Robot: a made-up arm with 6 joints. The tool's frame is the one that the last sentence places.
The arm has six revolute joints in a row. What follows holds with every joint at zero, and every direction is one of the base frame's. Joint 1 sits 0.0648 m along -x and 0.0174 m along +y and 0.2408 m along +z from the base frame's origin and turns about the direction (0.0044, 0.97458, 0.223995). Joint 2 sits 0.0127 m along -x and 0.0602 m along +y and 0.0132 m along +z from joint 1 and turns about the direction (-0.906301, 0.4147, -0.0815). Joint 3 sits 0.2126 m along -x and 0.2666 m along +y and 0.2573 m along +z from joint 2 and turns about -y. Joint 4 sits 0.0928 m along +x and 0.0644 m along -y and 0.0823 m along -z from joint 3 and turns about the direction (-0.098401, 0.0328, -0.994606). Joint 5 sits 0.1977 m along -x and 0.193 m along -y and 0.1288 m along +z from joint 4 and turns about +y. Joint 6 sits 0.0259 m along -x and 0.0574 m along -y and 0.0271 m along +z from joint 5 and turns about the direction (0.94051, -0.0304, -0.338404). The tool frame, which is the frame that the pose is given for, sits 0.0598 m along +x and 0.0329 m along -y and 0.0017 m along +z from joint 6; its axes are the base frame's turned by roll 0.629, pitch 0.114 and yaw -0.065 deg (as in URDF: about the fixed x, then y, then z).
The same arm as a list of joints. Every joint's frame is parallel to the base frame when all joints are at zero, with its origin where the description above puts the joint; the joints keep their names.
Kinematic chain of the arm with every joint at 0, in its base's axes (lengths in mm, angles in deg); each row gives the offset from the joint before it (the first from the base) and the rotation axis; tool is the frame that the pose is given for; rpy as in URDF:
joint 1: xyz -64.8 17.4 240.8 axis 0.0044 0.97458 0.223995
joint 2: xyz -12.7 60.2 13.2 axis -0.906301 0.4147 -0.0815
joint 3: xyz -212.6 266.6 257.3 axis -y
joint 4: xyz 92.8 -64.4 -82.3 axis -0.098401 0.0328 -0.994606
joint 5: xyz -197.7 -193 128.8 axis +y
joint 6: xyz -25.9 -57.4 27.1 axis 0.94051 -0.0304 -0.338404
tool: xyz 59.8 -32.9 1.7 rpy 0.63 0.11 -0.07

